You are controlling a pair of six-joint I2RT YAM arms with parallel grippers.
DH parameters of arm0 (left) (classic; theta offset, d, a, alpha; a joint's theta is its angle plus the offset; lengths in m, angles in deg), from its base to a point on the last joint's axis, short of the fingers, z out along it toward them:
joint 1: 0 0.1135 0.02 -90
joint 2: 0 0 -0.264 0
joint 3: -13.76 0 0.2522 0
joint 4: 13.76 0 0.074 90
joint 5: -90 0 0 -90
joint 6: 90 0.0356 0 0
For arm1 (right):
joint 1: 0 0.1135 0.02 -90
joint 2: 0 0 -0.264 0
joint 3: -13.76 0 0.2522 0
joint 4: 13.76 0 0.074 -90
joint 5: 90 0 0 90
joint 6: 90 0.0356 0 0
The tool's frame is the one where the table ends.
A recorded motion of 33 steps. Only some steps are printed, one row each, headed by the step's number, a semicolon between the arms.
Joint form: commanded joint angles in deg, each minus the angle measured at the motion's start. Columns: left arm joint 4, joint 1, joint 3, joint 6, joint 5, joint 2; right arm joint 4, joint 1, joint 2, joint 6, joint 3, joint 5.
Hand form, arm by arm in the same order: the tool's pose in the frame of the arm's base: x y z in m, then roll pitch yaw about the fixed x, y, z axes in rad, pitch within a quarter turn. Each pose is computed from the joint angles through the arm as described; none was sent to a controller.
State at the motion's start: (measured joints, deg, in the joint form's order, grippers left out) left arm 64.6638 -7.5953 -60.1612 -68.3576 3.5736 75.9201; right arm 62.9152 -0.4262 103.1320 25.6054 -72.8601 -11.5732
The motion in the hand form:
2: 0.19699 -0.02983 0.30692 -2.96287 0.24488 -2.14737; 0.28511 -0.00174 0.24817 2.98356 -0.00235 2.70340
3: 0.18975 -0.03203 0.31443 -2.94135 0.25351 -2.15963; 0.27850 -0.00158 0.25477 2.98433 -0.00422 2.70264
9: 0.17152 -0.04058 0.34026 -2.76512 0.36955 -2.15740; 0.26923 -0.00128 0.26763 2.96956 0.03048 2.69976
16: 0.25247 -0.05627 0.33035 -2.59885 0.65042 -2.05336; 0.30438 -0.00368 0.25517 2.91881 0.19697 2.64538
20: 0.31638 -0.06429 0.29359 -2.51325 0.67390 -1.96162; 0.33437 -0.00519 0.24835 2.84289 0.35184 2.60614
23: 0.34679 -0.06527 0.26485 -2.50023 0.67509 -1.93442; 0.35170 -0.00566 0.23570 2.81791 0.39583 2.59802
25: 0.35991 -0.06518 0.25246 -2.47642 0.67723 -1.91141; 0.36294 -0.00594 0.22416 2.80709 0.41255 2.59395
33: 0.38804 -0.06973 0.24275 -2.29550 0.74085 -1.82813; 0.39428 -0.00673 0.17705 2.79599 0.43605 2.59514
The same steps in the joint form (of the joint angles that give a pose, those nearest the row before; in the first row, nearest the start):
2: 8.63 -2.56 -6.91 3.65 5.09 -7.19; 5.18 -0.96 -11.63 -1.62 -0.28 3.24
3: 9.59 -3.58 -7.54 3.63 5.09 -8.81; 6.77 -0.96 -13.11 -1.57 -0.28 3.23
9: 5.57 -8.11 -8.46 3.28 8.35 -15.12; 7.52 -0.94 -16.11 -1.40 -0.22 3.28
16: -20.11 -8.13 -8.44 10.16 20.04 -3.82; -6.34 -1.01 -12.48 1.01 -0.15 5.25
20: -36.39 -6.51 -8.44 10.16 20.94 8.41; -19.17 -1.05 -9.53 1.79 -0.15 6.05
23: -43.98 -5.46 -8.44 10.12 20.96 15.43; -25.18 -1.05 -6.36 1.70 -0.15 6.10
25: -48.08 -4.98 -8.44 10.12 20.94 18.47; -28.83 -1.05 -3.83 1.70 -0.15 6.08
33: -62.95 -4.74 -8.44 14.21 20.98 23.50; -39.39 -1.05 5.31 1.33 -0.15 6.05

